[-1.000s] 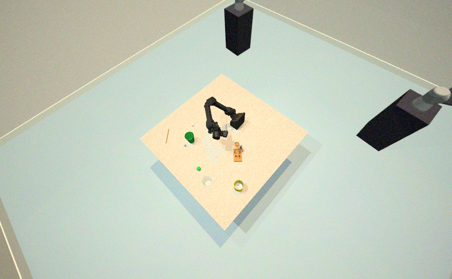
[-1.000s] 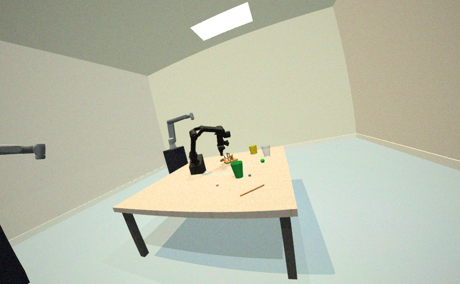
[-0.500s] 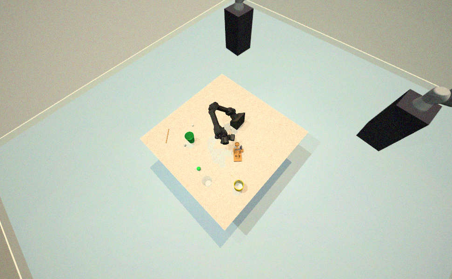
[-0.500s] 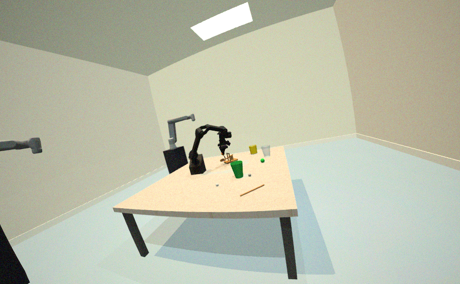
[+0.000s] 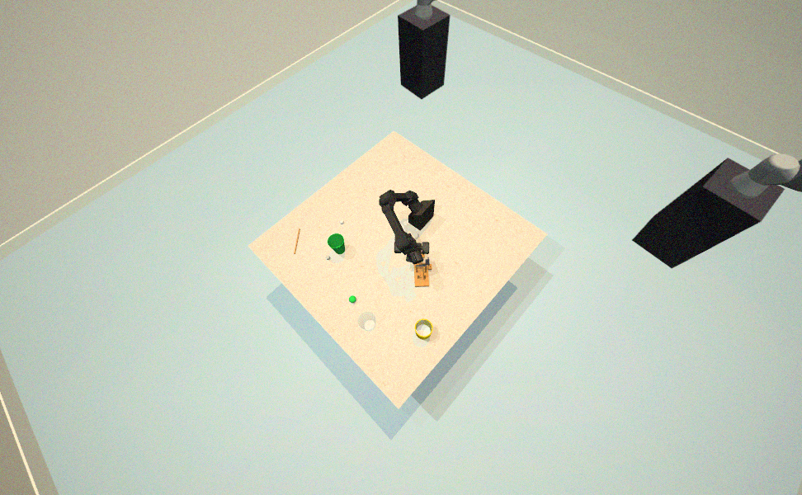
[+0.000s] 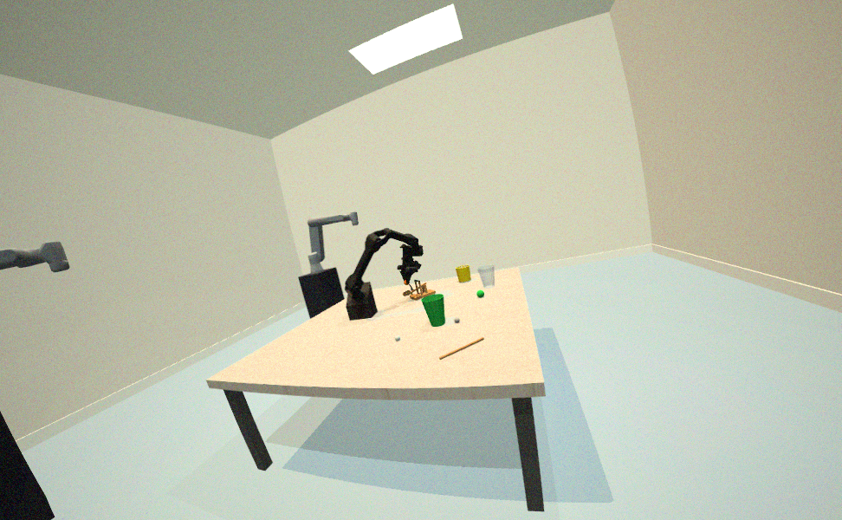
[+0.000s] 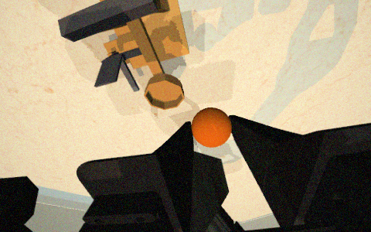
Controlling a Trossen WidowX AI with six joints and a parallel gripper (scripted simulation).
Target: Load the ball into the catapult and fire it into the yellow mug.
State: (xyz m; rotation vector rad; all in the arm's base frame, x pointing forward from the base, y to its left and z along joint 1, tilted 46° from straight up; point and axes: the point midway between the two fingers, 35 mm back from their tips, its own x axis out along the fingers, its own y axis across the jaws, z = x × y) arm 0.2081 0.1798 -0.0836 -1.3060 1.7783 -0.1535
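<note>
Now: gripper tip 10 mm past the wooden catapult, 90 mm to the right of it and 60 mm above it. Round my gripper tip: green ball (420 mm ahead, 40 mm to the right, 100 mm below); then yellow mug (240 mm ahead, 350 mm to the left, 90 mm below); then orange ball (10 mm above).
</note>
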